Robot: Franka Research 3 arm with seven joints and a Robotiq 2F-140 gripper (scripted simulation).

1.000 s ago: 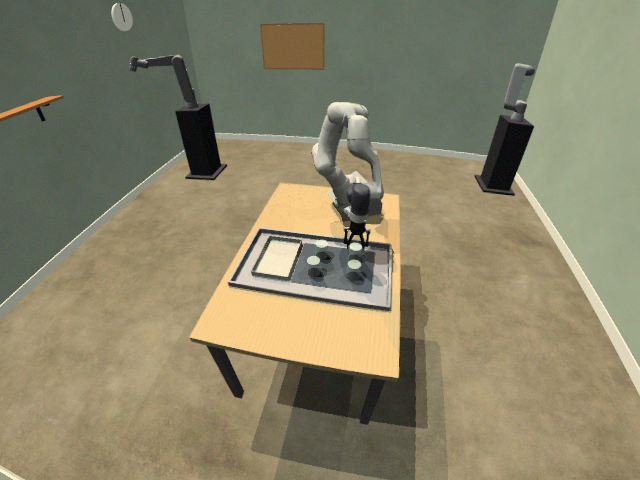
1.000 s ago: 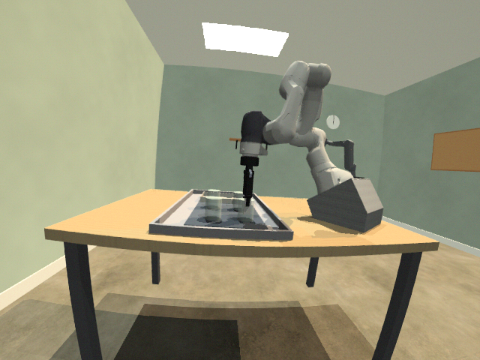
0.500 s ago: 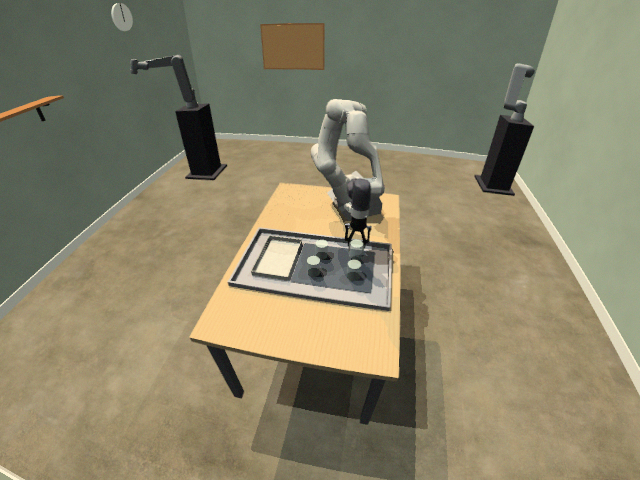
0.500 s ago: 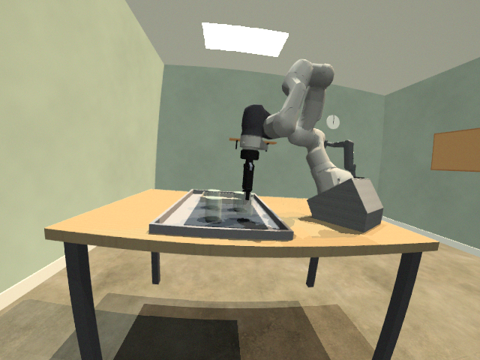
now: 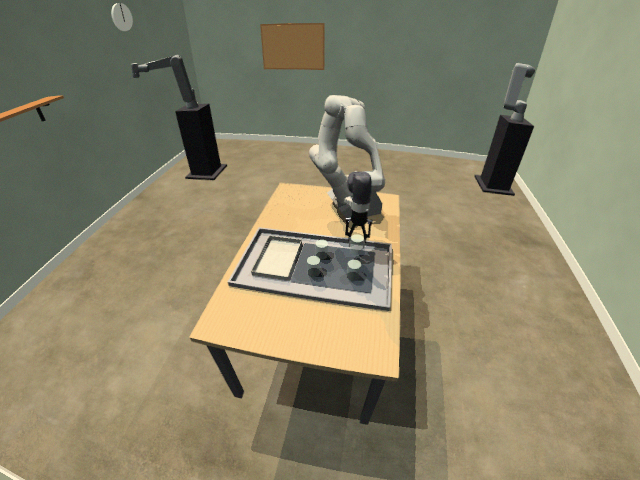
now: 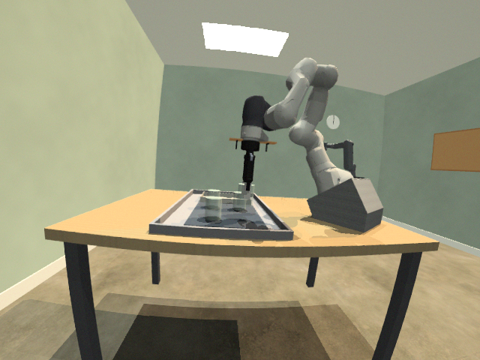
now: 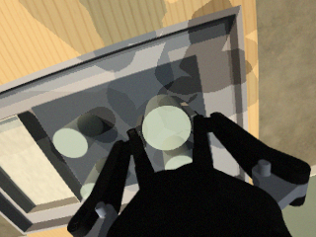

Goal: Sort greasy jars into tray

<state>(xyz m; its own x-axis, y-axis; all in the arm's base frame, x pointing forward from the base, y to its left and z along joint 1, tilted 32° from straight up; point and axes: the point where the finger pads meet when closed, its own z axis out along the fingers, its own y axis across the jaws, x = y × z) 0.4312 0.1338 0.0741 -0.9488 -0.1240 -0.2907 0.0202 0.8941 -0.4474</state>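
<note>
Right now the pale tray is 6 cm ahead of my hand, 42 cm to the right of it and 12 cm below it. Round my hand: dark drying mat 7 cm ahead, 10 cm to the right, 13 cm below; then rimmed steel top 8 cm ahead, 21 cm to the right, 13 cm below.
</note>
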